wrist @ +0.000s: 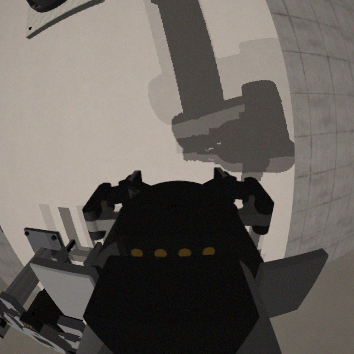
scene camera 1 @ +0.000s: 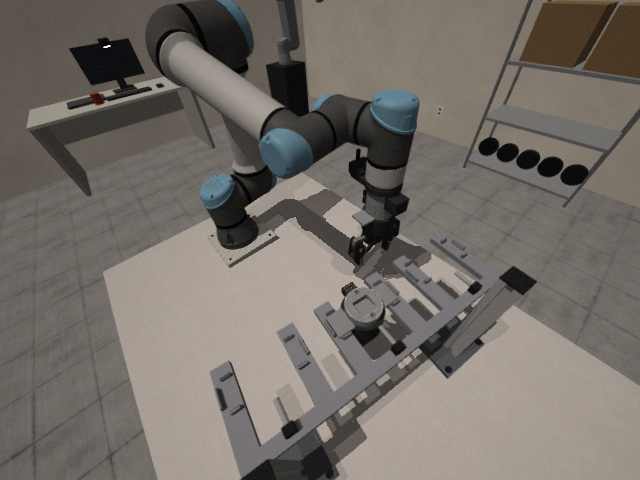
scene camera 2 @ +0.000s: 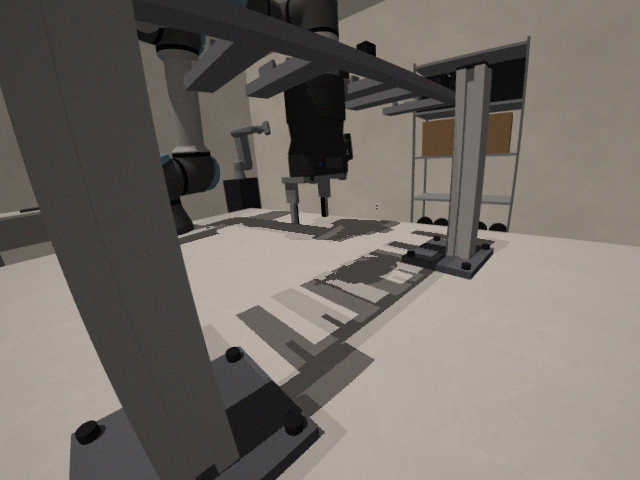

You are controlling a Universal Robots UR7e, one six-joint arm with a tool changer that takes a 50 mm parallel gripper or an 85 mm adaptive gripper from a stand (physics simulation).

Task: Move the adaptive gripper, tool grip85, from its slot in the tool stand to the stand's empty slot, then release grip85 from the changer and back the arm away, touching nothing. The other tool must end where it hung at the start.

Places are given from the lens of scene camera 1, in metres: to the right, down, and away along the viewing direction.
parallel gripper (scene camera 1: 362, 311): 0.07, 0.12, 0.40
adaptive gripper grip85 (scene camera 1: 376, 227): 0.12, -0.03, 0.53
tool stand (scene camera 1: 446, 341): 0.32, 0.25, 0.60
The marked spots on the tool stand and the adaptive gripper grip85 are 0.35 m apart.
